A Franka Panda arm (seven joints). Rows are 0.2 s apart.
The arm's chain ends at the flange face. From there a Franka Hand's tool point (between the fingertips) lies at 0.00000 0.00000 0.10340 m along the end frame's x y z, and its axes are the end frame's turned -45 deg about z.
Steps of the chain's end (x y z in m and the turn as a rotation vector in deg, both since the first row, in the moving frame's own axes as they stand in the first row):
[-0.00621, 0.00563, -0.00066, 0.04, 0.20, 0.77]
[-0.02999, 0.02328, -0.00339, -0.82, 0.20, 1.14]
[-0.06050, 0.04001, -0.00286, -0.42, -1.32, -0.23]
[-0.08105, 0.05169, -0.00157, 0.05, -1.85, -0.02]
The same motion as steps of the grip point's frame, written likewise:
[-0.00807, -0.00020, -0.00066, -0.11, 0.17, 0.77]
[-0.03847, -0.00345, -0.00340, -0.72, -0.44, 1.14]
[-0.07329, -0.01563, -0.00289, 0.64, -1.23, -0.23]
[-0.09616, -0.02318, -0.00162, 1.34, -1.27, -0.02]

